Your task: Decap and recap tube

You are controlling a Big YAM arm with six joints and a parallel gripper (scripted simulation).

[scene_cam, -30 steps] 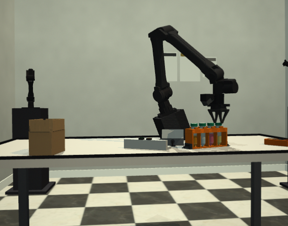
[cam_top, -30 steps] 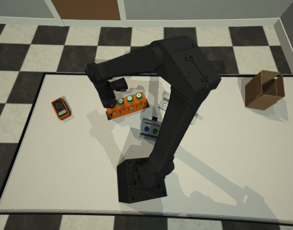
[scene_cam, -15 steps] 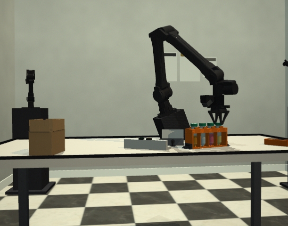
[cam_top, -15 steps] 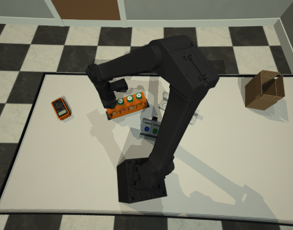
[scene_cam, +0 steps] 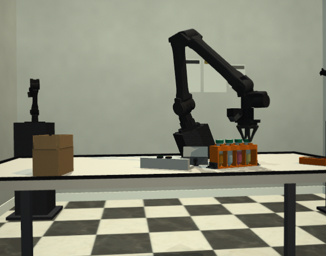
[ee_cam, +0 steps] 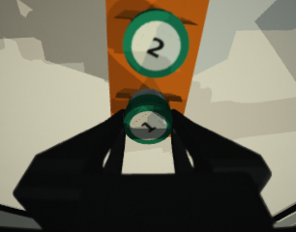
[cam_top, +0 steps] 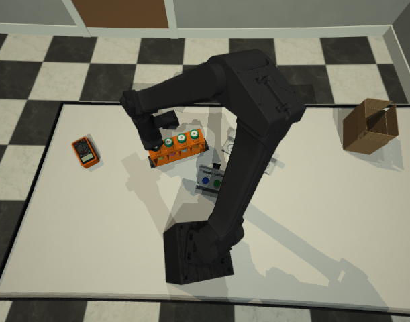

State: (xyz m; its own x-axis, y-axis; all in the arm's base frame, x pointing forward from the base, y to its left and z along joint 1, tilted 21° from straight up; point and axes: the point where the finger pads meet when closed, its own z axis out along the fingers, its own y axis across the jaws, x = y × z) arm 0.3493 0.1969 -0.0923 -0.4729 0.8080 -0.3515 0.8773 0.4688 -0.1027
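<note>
Right now the cap is right at my hand. The rest, counted from my hand: key housing 90 mm behind, 220 mm to the right, 60 mm below; green key 110 mm behind, 240 mm to the right, 50 mm below; blue key 110 mm behind, 200 mm to the right, 50 mm below.
</note>
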